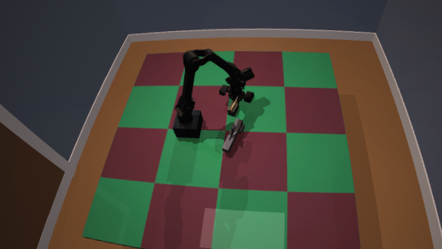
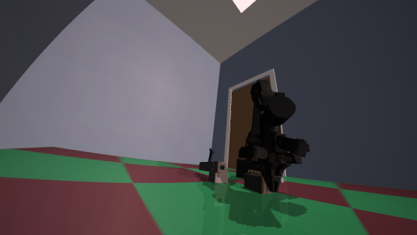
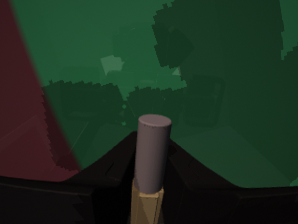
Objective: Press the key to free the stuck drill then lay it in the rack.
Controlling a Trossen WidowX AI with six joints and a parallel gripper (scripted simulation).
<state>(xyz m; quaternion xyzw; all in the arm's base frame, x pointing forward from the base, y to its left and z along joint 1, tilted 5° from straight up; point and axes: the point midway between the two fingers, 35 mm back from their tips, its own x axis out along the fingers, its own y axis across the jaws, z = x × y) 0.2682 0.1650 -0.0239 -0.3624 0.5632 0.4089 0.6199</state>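
The drill lies 3 cm to the right of my gripper tip, 3 cm above it and 2 cm behind it. Round my gripper tip: key: 24 cm to the right, 7 cm above, 3 cm behind; then grey holder block: 23 cm to the right, 2 cm behind, 2 cm above; then dark rack: 5 cm to the right, 2 cm behind, 1 cm above.
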